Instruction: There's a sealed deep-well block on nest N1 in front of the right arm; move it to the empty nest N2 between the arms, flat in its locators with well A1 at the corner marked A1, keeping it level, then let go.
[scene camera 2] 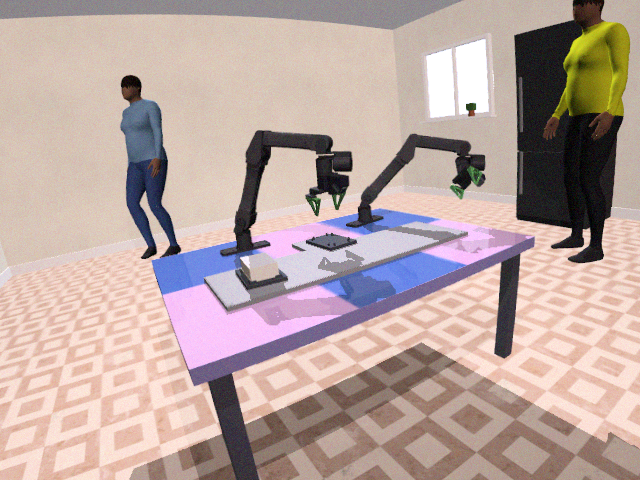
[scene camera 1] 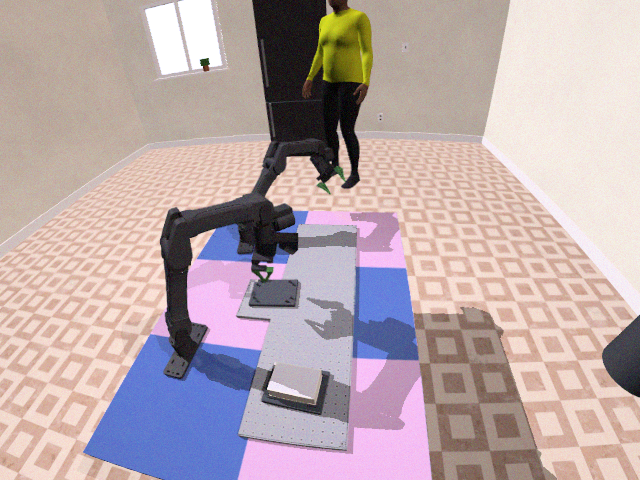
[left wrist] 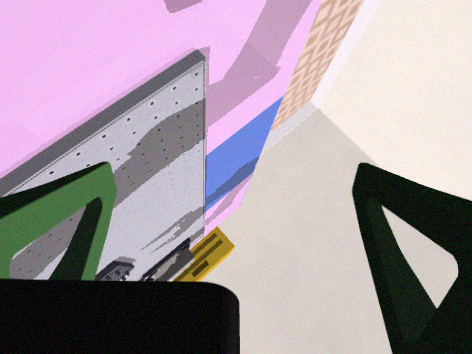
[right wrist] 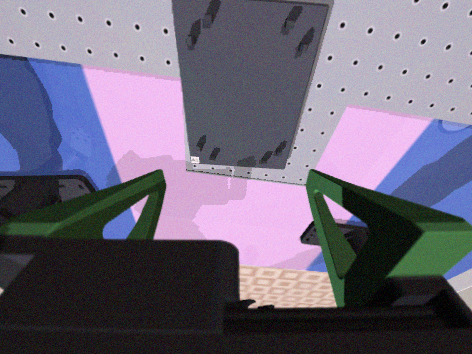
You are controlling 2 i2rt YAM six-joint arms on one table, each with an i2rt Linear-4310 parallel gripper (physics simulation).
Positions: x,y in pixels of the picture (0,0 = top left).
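I see a pale deep-well block in scene camera 2 [261,266], and the block shows in scene camera 1 and in the left wrist view too. In the right wrist view the block is out of frame. On the block, [scene camera 1: 290,382] and [left wrist: 176,275] are the same spot.
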